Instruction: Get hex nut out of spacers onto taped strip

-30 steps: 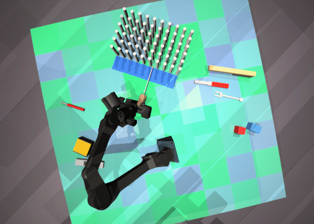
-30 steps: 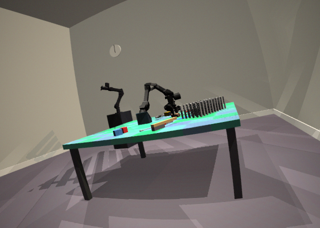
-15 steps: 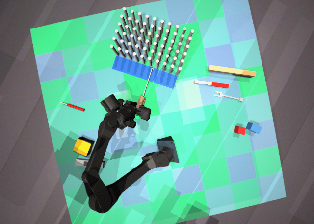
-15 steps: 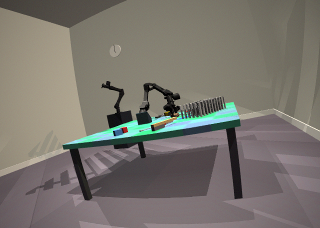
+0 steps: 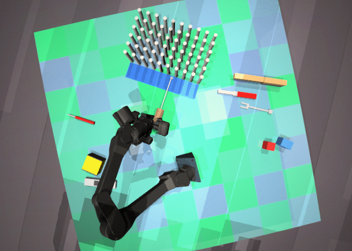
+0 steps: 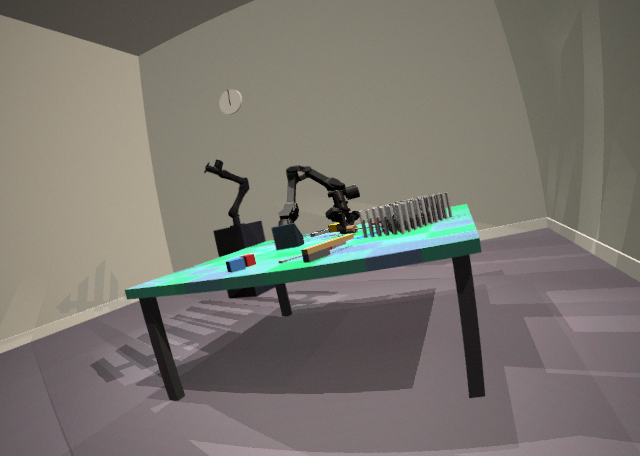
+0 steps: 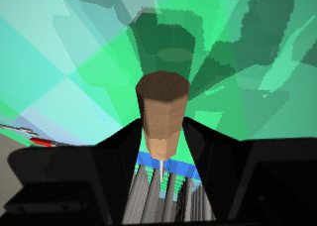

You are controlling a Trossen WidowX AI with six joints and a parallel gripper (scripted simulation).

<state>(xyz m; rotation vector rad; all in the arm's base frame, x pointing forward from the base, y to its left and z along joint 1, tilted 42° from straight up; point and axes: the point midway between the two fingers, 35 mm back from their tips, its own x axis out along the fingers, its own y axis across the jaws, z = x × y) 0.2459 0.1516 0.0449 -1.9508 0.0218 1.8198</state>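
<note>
The wire hook tool lies 10 cm ahead of my gripper tip and 4 cm to the right of it. From my gripper tip the other things lie so: red screwdriver (3 cm ahead, 42 cm to the left, 2 cm below); hex nut (20 cm ahead, 8 cm to the right, 2 cm below); blue taped strip (19 cm ahead, 3 cm to the right, 2 cm below).
</note>
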